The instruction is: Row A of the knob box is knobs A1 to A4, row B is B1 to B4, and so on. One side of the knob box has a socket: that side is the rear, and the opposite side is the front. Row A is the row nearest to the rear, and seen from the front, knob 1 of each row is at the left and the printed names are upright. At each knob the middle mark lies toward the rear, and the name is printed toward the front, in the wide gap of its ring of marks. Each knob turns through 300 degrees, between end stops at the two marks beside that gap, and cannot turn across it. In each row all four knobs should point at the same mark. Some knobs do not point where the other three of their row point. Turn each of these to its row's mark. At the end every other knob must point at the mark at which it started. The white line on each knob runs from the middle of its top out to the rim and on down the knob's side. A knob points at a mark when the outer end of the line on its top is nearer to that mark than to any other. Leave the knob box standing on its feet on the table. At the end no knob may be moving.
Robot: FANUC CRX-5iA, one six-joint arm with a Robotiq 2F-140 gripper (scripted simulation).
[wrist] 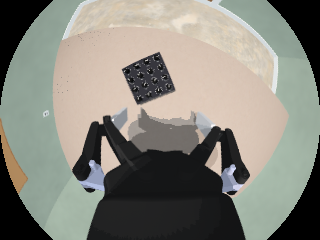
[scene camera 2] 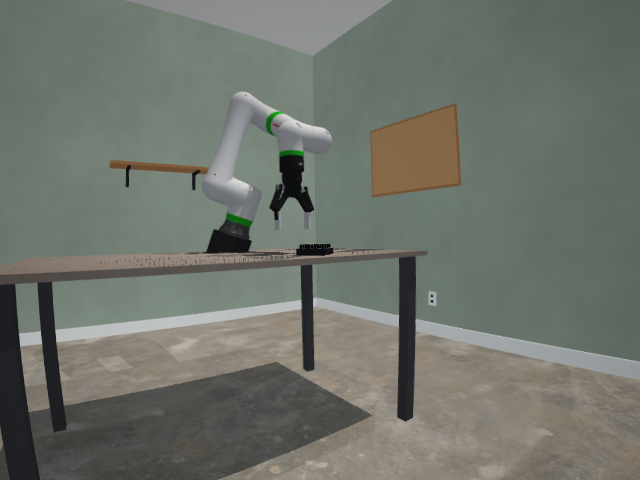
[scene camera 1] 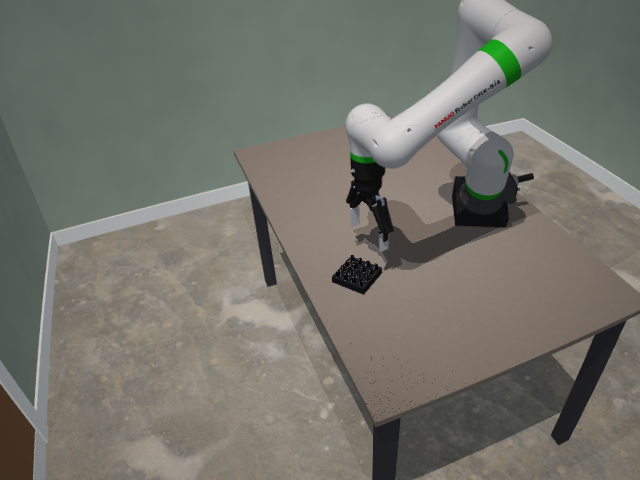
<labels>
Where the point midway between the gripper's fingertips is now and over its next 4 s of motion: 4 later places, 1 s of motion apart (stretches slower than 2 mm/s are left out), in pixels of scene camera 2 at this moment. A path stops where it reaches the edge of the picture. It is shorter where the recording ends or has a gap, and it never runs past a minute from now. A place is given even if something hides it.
My gripper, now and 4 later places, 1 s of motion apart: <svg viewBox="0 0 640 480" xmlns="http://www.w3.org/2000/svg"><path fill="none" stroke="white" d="M293 229L302 227L313 226L323 224L328 229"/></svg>
</labels>
